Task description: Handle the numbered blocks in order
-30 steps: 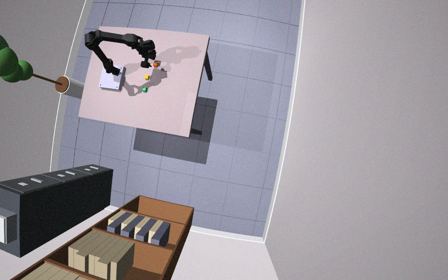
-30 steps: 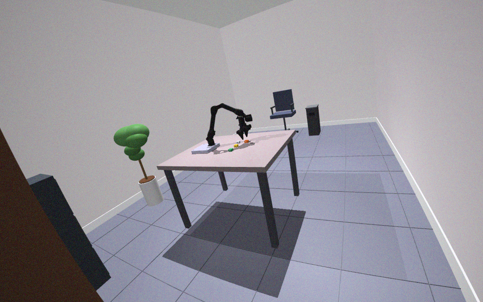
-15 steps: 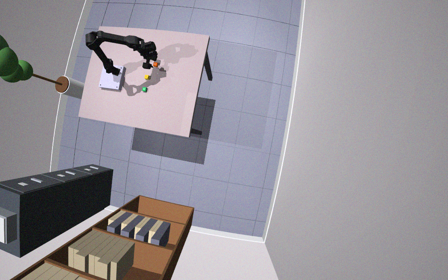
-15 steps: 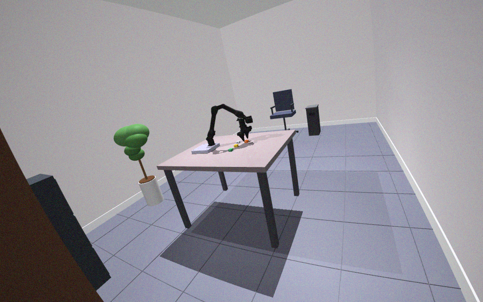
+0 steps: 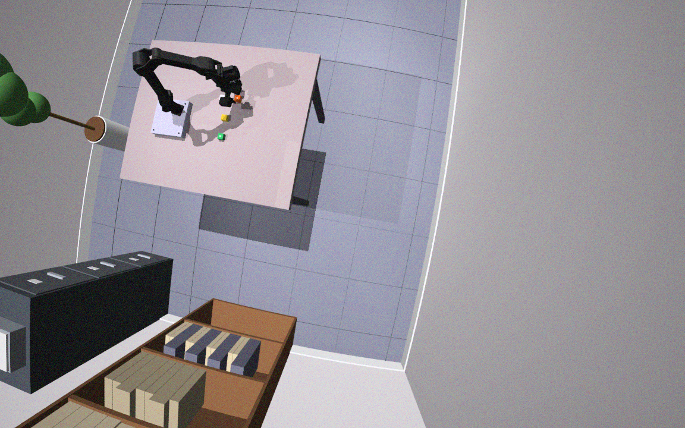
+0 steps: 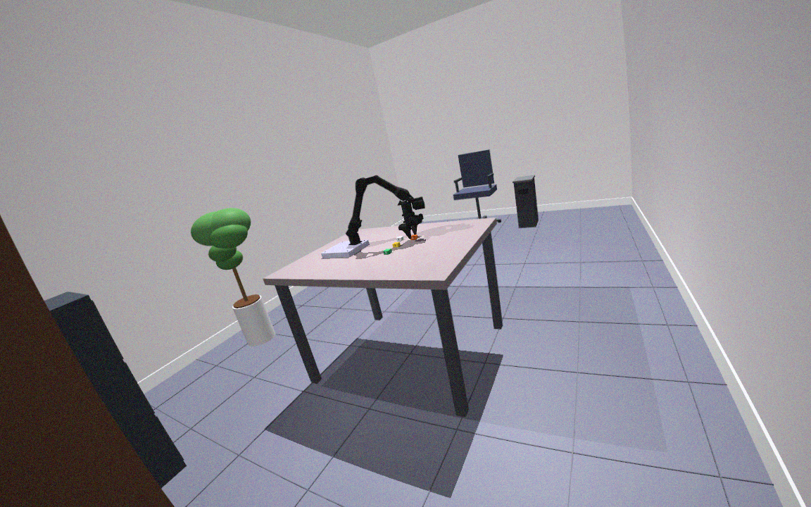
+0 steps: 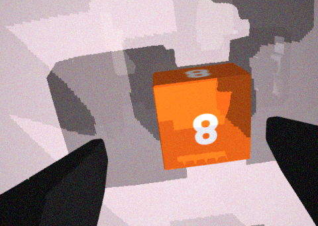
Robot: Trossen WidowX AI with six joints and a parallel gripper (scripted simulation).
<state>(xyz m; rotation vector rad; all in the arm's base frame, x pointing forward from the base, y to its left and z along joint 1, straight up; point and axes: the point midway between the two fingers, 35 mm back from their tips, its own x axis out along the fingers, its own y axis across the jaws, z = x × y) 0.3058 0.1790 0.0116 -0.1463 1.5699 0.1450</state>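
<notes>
Now: gripper tip 1 cm short of the orange block. Also, from my gripper tip: green block 1 cm ahead, 24 cm to the right; then yellow block 2 cm behind, 13 cm to the right; then white block 8 cm behind, 3 cm to the right.
</notes>
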